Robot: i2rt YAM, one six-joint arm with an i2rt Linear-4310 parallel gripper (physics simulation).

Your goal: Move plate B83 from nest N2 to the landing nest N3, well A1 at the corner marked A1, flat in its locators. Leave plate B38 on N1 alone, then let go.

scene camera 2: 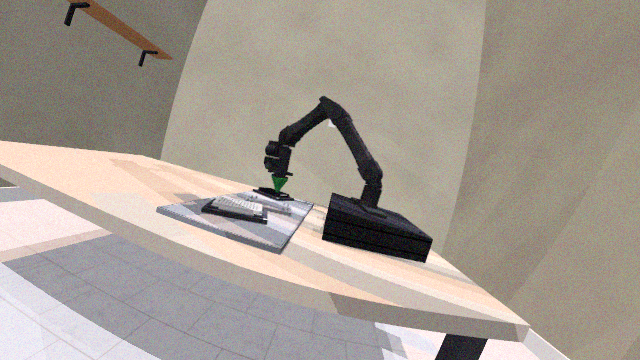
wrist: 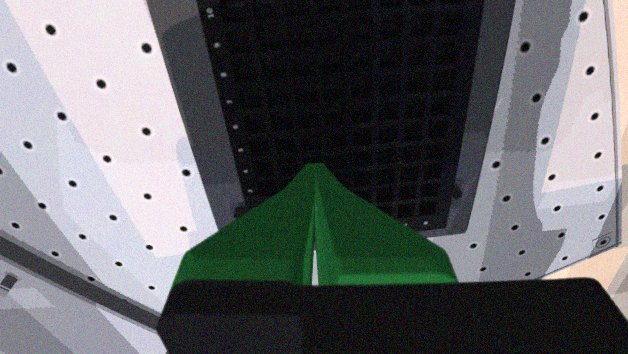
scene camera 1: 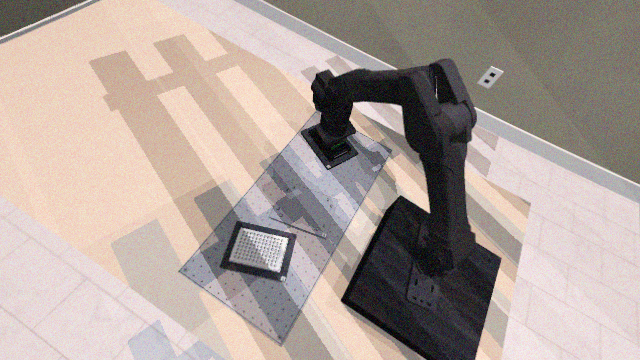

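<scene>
A black well plate (scene camera 1: 344, 153) (wrist: 350, 100) lies in a dark nest (scene camera 1: 319, 151) (scene camera 2: 261, 191) (wrist: 194, 110) at the far end of the grey board. It looks flat. Column marks run along its left edge in the wrist view; the nest's corner mark is hidden there by the fingers. My gripper (scene camera 2: 278, 191) (wrist: 314, 177) is shut and empty, its green tips at or just above the plate's near end; contact is unclear. A white well plate (scene camera 1: 257, 248) (scene camera 2: 237, 205) lies in another dark nest (scene camera 1: 250, 273). A grey nest (scene camera 1: 300, 210) between them holds no plate. Nest and plate names are unreadable.
The perforated board (scene camera 1: 250, 320) (scene camera 2: 250, 241) lies on the wooden table (scene camera 1: 165, 150) (scene camera 2: 400, 295). The arm stands on a black base block (scene camera 1: 380, 280) (scene camera 2: 375, 235) beside the board. Small locator posts stand on the grey middle nest.
</scene>
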